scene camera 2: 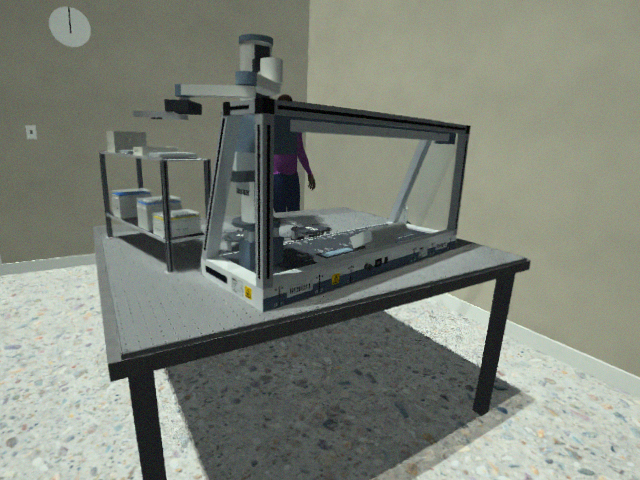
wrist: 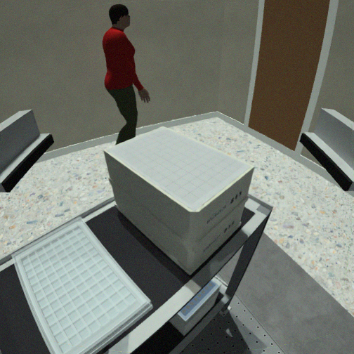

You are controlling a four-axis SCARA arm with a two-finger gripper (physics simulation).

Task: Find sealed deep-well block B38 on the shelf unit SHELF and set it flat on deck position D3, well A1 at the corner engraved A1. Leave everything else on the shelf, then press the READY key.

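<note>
Two pale deep-well blocks stand stacked at one end of the top board of the shelf unit (scene camera 2: pixel 166 217) (wrist: pixel 160 320). The upper block (scene camera 2: pixel 126 136) (wrist: pixel 180 167) has a sealed, faintly gridded top. The lower block (wrist: pixel 215 244) is directly under it. Both have dark end labels, too blurred to read surely. My gripper (scene camera 2: pixel 160 115) (wrist: pixel 176 119) is open and empty, above shelf height. Its fingers show far apart at the left and right edges of the wrist view, clear of the stack. The deck (scene camera 2: pixel 382 236) shows inside the framed enclosure; D3 and the READY key cannot be made out.
A clear gridded plate stack (scene camera 2: pixel 173 155) (wrist: pixel 75 285) lies beside the blocks. Boxes (scene camera 2: pixel 130 204) (scene camera 2: pixel 176 223) (wrist: pixel 197 310) stand on the lower shelf. The enclosure frame (scene camera 2: pixel 264 206) rises beside the shelf unit. A person in red (wrist: pixel 119 60) is beyond the shelf.
</note>
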